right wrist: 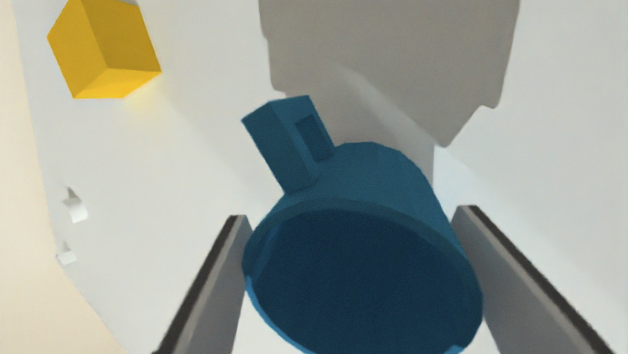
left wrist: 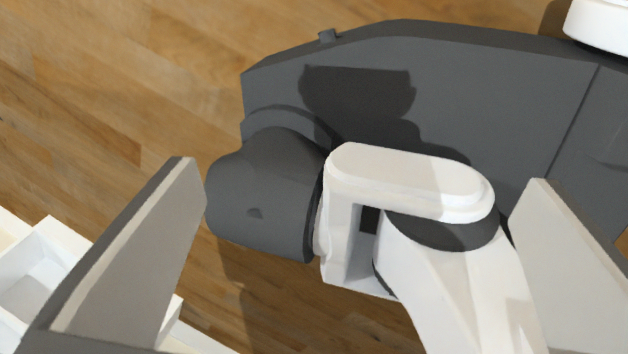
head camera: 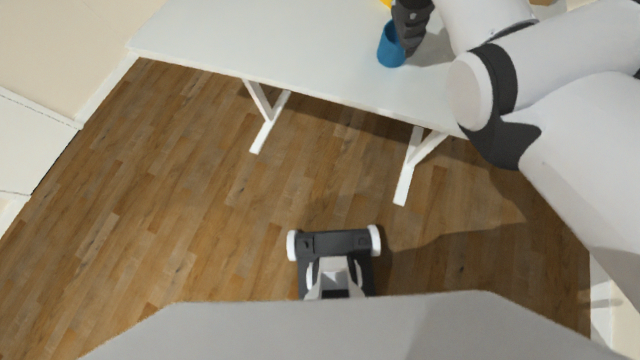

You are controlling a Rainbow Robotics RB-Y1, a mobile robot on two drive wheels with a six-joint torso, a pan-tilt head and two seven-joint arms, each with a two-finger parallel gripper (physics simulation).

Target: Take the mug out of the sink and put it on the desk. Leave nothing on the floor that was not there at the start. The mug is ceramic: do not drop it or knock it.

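Seen in the pictures: left gripper, fingertip midpoint: (left wrist: pixel 358 190); right gripper, fingertip midpoint: (right wrist: pixel 348 223) (head camera: pixel 402 38); robot's base at its link origin: (head camera: pixel 332 242).
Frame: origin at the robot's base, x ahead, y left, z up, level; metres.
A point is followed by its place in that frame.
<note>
The blue mug (head camera: pixel 390 53) @[x 0.500, y -0.202, z 1.003 m] (right wrist: pixel 370 175) @[x 0.540, y -0.271, z 1.017 m] is over the white desk (head camera: pixel 225 40) @[x 0.723, y 0.324, z 0.951 m] (right wrist: pixel 150 200) @[x 0.828, y -0.107, z 0.951 m], its handle towards the upper left in the right wrist view. My right gripper (head camera: pixel 410 47) @[x 0.544, y -0.242, z 1.011 m] (right wrist: pixel 348 223) @[x 0.544, y -0.242, z 1.011 m] is shut on the mug, one finger on each side of its body. The mug's open top faces the right wrist camera. Whether its base touches the desk top, I cannot tell. My left gripper (left wrist: pixel 358 190) @[x -0.300, y 0.260, z 0.535 m] is open and empty, above my own base and the wooden floor. The sink does not show in these views.
A yellow block (head camera: pixel 386 2) @[x 0.811, y -0.261, z 0.959 m] (right wrist: pixel 105 50) @[x 0.776, y -0.294, z 0.992 m] lies on the desk near the mug. Two small white pieces (right wrist: pixel 76 209) @[x 1.075, y 0.011, z 0.964 m] (right wrist: pixel 66 256) @[x 1.271, y 0.255, z 0.965 m] lie near the desk's far edge. White desk feet (head camera: pixel 257 142) (head camera: pixel 404 185) stand in front of my dark wheeled base (head camera: pixel 335 242) @[x 0.003, y -0.017, z 0.191 m] (left wrist: pixel 475 100) @[x -0.204, y 0.155, z 0.169 m].
</note>
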